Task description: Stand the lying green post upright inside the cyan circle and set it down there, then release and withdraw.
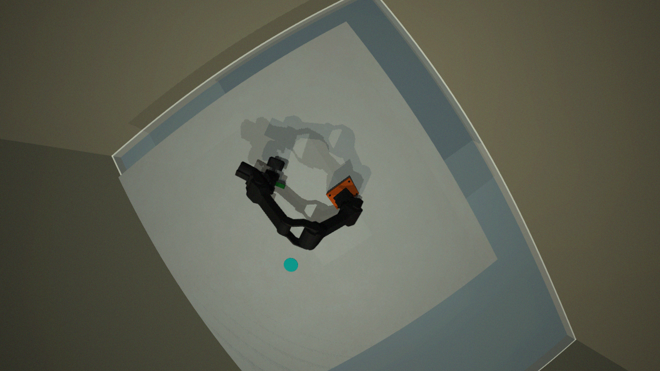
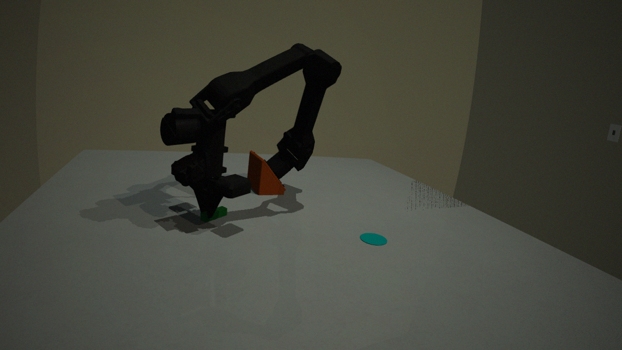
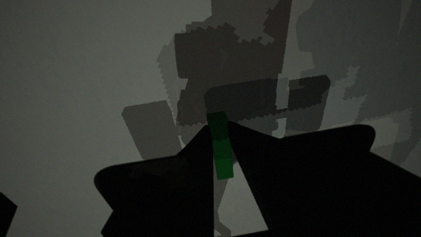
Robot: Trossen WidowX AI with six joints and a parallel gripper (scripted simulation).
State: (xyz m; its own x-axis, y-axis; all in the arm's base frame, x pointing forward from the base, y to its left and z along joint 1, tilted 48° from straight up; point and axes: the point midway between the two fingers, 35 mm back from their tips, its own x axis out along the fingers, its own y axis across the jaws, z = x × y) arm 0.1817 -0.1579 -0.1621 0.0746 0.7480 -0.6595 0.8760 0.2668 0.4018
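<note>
Right now my gripper tip is 170 mm short of the cyan circle, 310 mm to the right of it and 10 mm above it. From my gripper tip the other things lie so: green post 10 mm behind, 20 mm to the left.
</note>
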